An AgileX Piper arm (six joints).
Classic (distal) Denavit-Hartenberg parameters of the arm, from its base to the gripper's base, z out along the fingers. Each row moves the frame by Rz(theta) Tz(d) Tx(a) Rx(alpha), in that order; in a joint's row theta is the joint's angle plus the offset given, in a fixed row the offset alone. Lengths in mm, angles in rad.
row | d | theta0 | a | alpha
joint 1 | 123 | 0 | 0 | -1.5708
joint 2 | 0 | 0.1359 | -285 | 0
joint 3 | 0 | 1.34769 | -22 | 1.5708
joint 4 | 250.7 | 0 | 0 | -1.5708
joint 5 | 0 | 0 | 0 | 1.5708
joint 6 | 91 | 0 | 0 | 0
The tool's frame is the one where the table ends.
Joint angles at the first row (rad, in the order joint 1, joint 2, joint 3, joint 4, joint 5, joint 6):
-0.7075 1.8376 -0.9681 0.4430 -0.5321 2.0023
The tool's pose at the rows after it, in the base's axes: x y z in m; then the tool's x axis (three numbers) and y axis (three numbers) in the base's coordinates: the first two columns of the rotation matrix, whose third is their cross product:
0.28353, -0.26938, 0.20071, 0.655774, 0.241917, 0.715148, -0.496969, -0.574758, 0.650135
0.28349, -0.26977, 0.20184, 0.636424, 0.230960, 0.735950, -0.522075, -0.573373, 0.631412
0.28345, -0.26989, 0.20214, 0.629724, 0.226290, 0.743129, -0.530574, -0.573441, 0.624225
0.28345, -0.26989, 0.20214, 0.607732, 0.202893, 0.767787, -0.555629, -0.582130, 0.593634
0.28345, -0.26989, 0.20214, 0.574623, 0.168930, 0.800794, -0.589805, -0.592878, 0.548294
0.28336, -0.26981, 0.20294, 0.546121, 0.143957, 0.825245, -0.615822, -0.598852, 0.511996
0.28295, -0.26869, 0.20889, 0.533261, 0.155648, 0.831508, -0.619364, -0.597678, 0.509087
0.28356, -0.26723, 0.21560, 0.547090, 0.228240, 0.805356, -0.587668, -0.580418, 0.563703
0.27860, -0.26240, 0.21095, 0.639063, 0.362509, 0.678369, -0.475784, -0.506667, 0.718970
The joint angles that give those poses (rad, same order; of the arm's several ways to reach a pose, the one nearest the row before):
-0.7075 1.8376 -0.9681 0.4374 -0.5593 2.0877
-0.7075 1.8376 -0.9681 0.4353 -0.5723 2.1189
-0.7075 1.8376 -0.9681 0.4353 -0.5758 2.1296
-0.7075 1.8376 -0.9681 0.4353 -0.5758 2.1701
-0.7075 1.8376 -0.9681 0.4353 -0.5758 2.2279
-0.7075 1.8358 -0.9681 0.4347 -0.5767 2.2731
-0.7075 1.8210 -0.9681 0.4218 -0.5768 2.2847
-0.7075 1.8093 -0.9661 0.3745 -0.6004 2.2567
-0.7075 1.8056 -0.9216 0.3314 -0.6688 2.0950

